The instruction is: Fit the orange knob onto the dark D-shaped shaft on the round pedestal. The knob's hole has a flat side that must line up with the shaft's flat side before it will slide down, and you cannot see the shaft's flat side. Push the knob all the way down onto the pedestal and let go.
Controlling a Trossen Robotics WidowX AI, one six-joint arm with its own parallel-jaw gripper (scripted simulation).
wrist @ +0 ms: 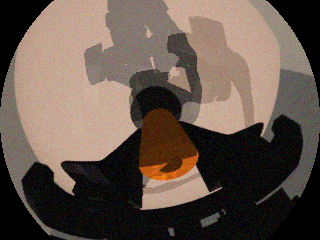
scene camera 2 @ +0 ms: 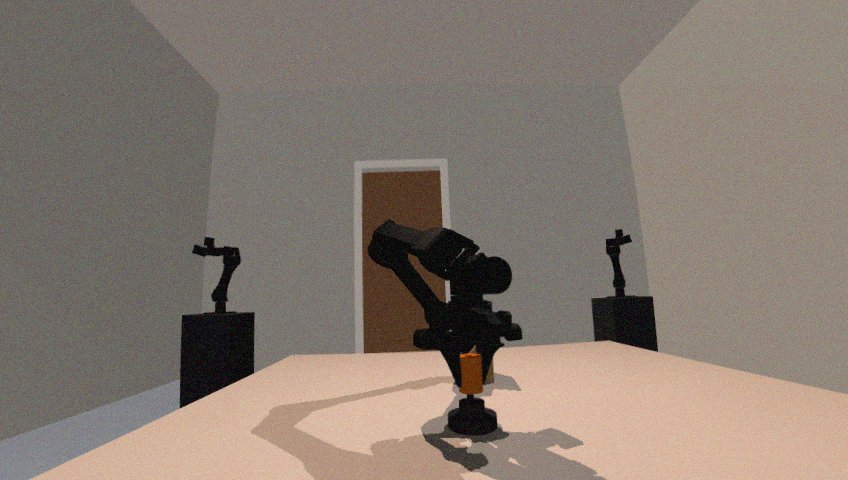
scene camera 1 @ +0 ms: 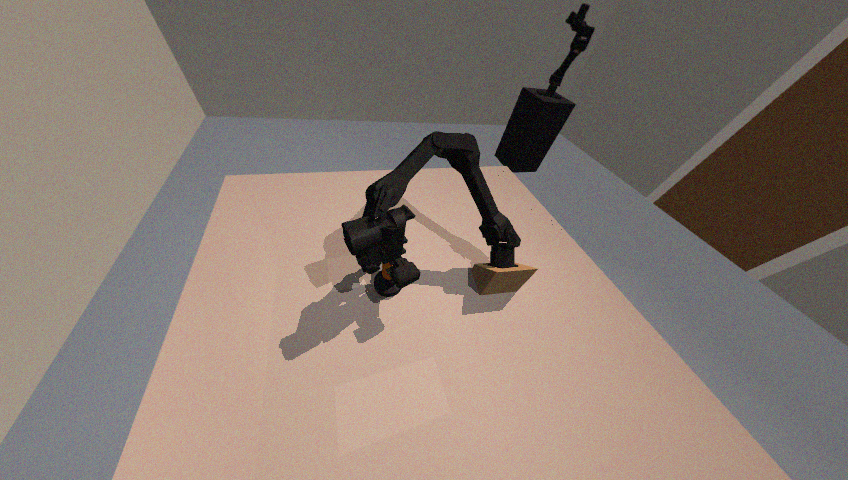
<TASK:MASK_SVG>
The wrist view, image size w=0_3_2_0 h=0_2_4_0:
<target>gripper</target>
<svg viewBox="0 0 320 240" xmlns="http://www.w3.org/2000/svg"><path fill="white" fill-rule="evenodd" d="M303 132L297 121L284 115L273 120L271 129L275 136L271 143L260 136L263 123L224 135L179 121L199 151L196 168L211 195L167 208L144 211L141 204L141 128L103 160L60 163L76 183L73 197L53 183L55 173L40 161L32 164L21 184L25 200L47 227L84 239L267 240L287 219L299 196L289 199L281 187L263 203L256 203L280 187L297 168ZM175 229L175 236L143 236L143 231L147 229ZM224 209L225 215L220 216L215 224L201 228L201 219Z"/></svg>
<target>orange knob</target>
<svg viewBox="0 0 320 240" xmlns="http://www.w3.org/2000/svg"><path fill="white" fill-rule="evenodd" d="M153 109L153 111L149 111L144 116L143 124L141 124L140 171L152 180L177 179L177 177L183 176L184 173L188 173L195 167L199 151L197 151L196 145L192 144L189 136L185 135L183 127L181 127L179 121L176 120L176 117L171 112L167 111L167 109Z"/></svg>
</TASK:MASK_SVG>
